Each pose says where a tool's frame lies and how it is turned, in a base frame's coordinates. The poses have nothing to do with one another.
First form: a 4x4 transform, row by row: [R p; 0 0 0 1], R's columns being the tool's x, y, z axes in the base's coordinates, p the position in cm. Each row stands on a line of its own.
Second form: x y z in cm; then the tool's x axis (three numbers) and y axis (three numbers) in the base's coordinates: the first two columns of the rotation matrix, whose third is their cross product. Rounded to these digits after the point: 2 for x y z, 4 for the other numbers.
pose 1, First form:
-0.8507 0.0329 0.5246 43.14
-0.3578 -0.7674 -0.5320 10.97
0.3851 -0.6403 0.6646 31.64
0 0 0 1
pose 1, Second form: 43.14 10.97 31.64 -0.8507 -0.3578 0.3851 0.0329 -0.7674 -0.6403
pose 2, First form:
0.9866 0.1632 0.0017 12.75
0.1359 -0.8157 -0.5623 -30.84
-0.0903 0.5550 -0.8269 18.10
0 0 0 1
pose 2, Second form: 12.75 -30.84 18.10 0.9866 0.1359 -0.0903 0.1632 -0.8157 0.5550
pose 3, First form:
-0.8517 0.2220 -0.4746 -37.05
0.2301 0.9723 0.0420 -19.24
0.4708 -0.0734 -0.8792 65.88
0 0 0 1
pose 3, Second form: -37.05 -19.24 65.88 -0.8517 0.2301 0.4708 0.2220 0.9723 -0.0734
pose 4, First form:
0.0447 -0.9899 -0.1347 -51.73
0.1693 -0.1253 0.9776 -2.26
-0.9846 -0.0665 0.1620 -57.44
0 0 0 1
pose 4, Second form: -51.73 -2.26 -57.44 0.0447 0.1693 -0.9846 -0.9899 -0.1253 -0.0665
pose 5, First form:
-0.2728 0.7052 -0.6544 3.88
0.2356 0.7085 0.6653 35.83
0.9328 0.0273 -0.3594 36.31
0 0 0 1
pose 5, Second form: 3.88 35.83 36.31 -0.2728 0.2356 0.9328 0.7052 0.7085 0.0273
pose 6, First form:
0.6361 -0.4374 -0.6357 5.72
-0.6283 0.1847 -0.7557 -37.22
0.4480 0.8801 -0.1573 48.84
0 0 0 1
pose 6, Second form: 5.72 -37.22 48.84 0.6361 -0.6283 0.4480 -0.4374 0.1847 0.8801
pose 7, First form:
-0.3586 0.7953 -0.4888 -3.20
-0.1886 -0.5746 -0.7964 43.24
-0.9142 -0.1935 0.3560 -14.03
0 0 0 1
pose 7, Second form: -3.20 43.24 -14.03 -0.3586 -0.1886 -0.9142 0.7953 -0.5746 -0.1935
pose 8, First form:
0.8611 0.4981 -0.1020 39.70
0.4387 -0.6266 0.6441 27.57
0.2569 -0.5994 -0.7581 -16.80
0 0 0 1
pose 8, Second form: 39.70 27.57 -16.80 0.8611 0.4387 0.2569 0.4981 -0.6266 -0.5994
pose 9, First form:
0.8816 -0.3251 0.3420 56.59
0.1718 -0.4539 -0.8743 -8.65
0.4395 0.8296 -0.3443 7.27
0 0 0 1
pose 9, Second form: 56.59 -8.65 7.27 0.8816 0.1718 0.4395 -0.3251 -0.4539 0.8296
